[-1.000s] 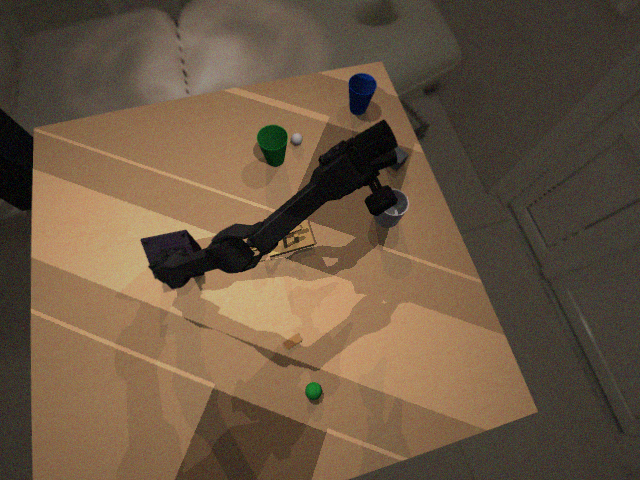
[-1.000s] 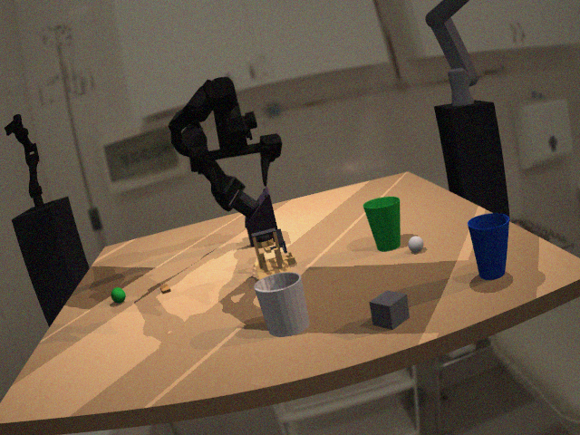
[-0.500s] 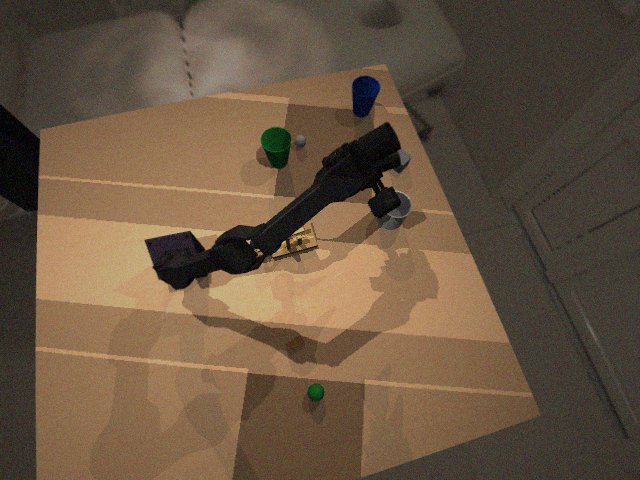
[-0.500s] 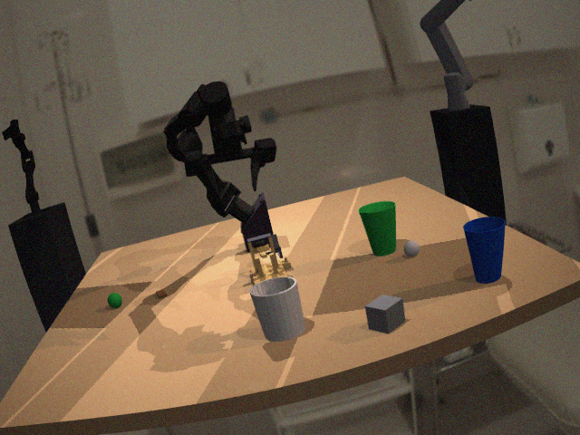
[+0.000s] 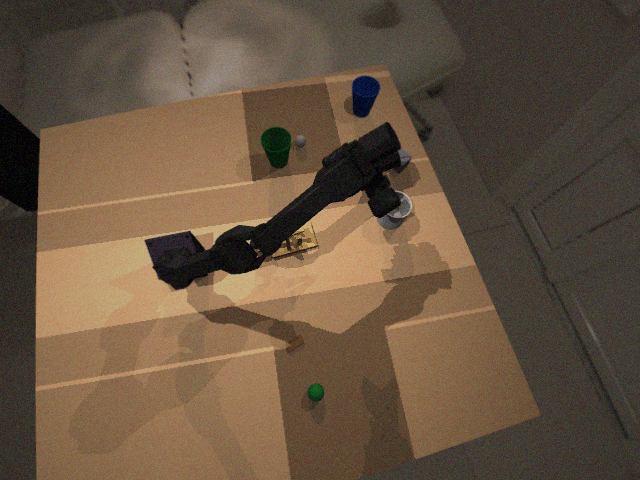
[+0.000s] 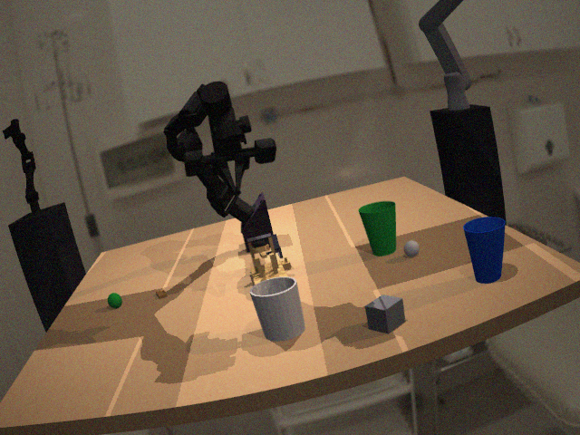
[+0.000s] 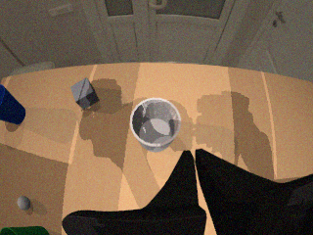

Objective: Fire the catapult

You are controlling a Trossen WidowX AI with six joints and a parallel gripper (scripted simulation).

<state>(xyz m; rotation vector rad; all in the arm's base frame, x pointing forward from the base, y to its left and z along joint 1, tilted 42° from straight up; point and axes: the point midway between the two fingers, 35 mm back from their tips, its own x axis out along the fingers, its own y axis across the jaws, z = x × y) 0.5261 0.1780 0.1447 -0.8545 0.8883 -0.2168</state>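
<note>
The black ball lies 350 mm behind my gripper tip, 210 mm below it and 10 mm to the right of it. From my gripper tip the other things lie so: grey cube 250 mm below, 220 mm to the left, 160 mm ahead; then white mug 240 mm below, 80 mm ahead, 30 mm to the left; then catapult 280 mm behind, 220 mm below, 20 mm to the left.
</note>
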